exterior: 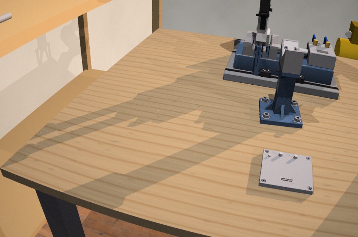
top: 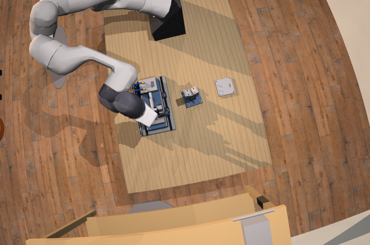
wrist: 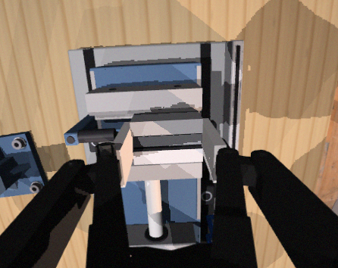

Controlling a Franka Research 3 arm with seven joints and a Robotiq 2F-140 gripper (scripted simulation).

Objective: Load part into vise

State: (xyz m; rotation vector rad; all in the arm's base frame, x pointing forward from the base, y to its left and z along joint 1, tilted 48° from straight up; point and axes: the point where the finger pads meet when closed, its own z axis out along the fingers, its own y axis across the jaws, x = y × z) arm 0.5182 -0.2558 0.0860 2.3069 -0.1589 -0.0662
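My gripper is now 20 mm above the part. The rest, counted from my hand: work stop 10 mm ahead, 60 mm to the left, 30 mm below; moving jaw 30 mm behind, 20 mm to the left, 50 mm below; fixed jaw 30 mm ahead, 20 mm to the left, 50 mm below.
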